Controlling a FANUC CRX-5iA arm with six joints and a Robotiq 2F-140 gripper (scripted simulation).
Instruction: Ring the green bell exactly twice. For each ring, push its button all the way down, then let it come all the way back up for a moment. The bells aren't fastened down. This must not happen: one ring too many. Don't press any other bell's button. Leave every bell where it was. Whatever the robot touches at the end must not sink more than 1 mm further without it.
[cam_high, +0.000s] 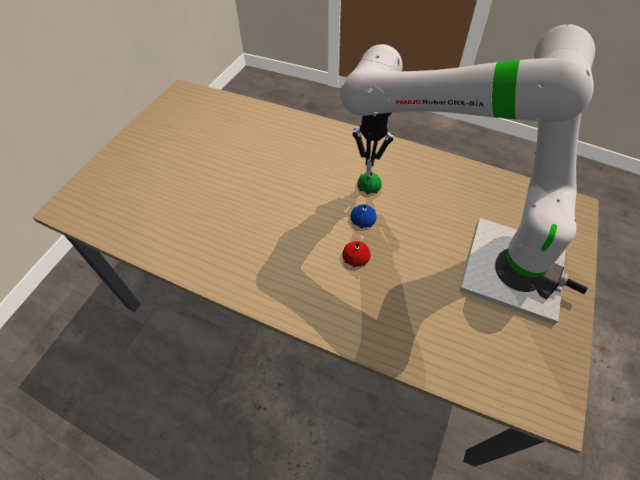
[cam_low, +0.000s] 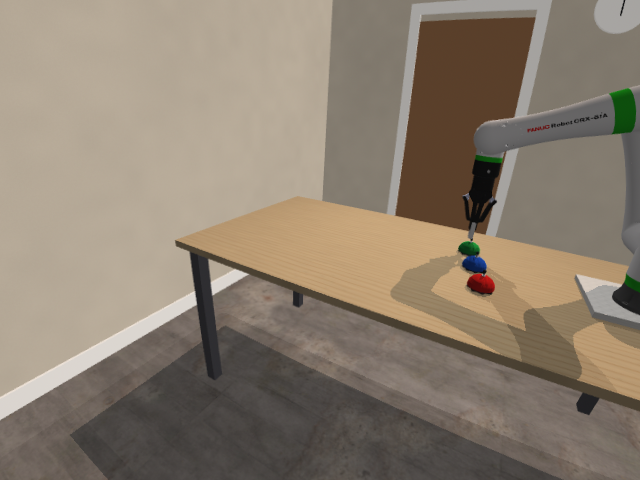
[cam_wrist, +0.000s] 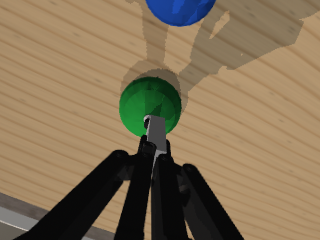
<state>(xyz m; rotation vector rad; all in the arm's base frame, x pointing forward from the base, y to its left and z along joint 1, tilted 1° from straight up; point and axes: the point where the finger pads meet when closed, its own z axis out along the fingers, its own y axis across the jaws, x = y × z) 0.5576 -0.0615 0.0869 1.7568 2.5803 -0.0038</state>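
The green bell is 60 mm below my hand and 10 mm behind it. The rest, counted from my hand: red bell: 270 mm to the left, 120 mm behind, 60 mm below; then blue bell: 130 mm to the left, 60 mm below, 60 mm behind.
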